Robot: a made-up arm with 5 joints.
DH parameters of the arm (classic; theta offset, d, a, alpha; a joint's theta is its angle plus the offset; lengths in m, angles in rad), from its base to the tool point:
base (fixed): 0.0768 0 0.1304 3.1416
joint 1: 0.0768 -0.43 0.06 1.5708
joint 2: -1.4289 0 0.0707 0
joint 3: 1.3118 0 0.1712 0
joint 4: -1.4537 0.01 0 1.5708
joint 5: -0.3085 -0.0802 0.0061 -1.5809
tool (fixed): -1.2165 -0.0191 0 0
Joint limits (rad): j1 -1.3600..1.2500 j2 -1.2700..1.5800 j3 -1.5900..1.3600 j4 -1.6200..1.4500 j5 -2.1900..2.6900
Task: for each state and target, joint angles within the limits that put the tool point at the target. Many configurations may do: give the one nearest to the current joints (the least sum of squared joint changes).
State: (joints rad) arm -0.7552 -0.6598 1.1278 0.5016 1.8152
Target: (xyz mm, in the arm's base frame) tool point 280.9 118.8 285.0
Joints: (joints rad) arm -0.5480 -0.2034 1.2638 0.3869 1.7844
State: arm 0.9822 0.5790 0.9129 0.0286 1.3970
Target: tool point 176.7 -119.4 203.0
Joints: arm 1.2500 1.0553 0.6228 0.0035 1.2399
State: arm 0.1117 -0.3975 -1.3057 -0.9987 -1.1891
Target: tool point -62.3 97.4 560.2
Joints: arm 0.4130 -0.8622 -1.5900 -1.1111 -1.2077
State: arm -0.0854 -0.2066 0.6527 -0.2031 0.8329
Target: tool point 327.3 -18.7 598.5
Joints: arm 0.1313 -1.0099 0.8523 -0.8636 0.8894
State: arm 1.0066 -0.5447 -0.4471 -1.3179 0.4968
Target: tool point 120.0 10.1 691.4
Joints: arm 0.9589 -0.6734 -0.5287 -1.3881 0.4392
